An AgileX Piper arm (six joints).
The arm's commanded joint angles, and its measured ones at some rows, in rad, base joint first. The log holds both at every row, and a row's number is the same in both.
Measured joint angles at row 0: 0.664, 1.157, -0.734, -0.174, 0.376, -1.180
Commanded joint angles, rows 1 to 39: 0.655, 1.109, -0.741, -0.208, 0.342, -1.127; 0.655, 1.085, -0.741, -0.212, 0.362, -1.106; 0.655, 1.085, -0.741, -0.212, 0.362, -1.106; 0.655, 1.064, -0.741, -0.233, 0.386, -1.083; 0.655, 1.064, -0.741, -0.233, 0.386, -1.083; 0.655, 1.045, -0.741, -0.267, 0.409, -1.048; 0.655, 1.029, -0.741, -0.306, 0.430, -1.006; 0.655, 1.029, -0.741, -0.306, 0.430, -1.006; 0.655, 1.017, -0.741, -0.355, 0.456, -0.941; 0.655, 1.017, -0.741, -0.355, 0.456, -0.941; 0.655, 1.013, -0.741, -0.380, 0.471, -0.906; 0.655, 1.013, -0.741, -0.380, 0.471, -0.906; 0.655, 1.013, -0.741, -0.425, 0.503, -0.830; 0.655, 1.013, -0.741, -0.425, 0.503, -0.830; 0.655, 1.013, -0.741, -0.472, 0.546, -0.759; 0.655, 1.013, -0.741, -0.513, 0.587, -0.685; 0.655, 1.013, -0.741, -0.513, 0.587, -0.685; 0.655, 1.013, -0.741, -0.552, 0.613, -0.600; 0.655, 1.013, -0.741, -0.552, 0.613, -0.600; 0.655, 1.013, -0.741, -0.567, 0.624, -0.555; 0.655, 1.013, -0.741, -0.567, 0.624, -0.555; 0.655, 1.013, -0.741, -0.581, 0.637, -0.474; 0.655, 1.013, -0.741, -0.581, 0.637, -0.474; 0.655, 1.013, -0.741, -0.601, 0.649, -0.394; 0.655, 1.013, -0.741, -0.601, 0.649, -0.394; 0.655, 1.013, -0.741, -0.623, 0.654, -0.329; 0.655, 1.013, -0.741, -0.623, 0.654, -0.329; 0.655, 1.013, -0.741, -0.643, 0.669, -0.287; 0.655, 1.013, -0.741, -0.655, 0.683, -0.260; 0.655, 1.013, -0.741, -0.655, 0.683, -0.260; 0.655, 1.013, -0.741, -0.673, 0.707, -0.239; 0.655, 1.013, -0.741, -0.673, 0.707, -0.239; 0.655, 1.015, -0.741, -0.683, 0.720, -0.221; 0.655, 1.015, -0.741, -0.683, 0.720, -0.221; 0.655, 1.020, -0.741, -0.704, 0.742, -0.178; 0.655, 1.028, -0.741, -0.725, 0.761, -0.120; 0.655, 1.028, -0.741, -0.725, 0.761, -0.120; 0.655, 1.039, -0.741, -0.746, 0.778, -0.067; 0.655, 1.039, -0.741, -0.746, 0.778, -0.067
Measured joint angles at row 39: 0.657, 1.034, -0.732, -0.651, 0.778, -0.141
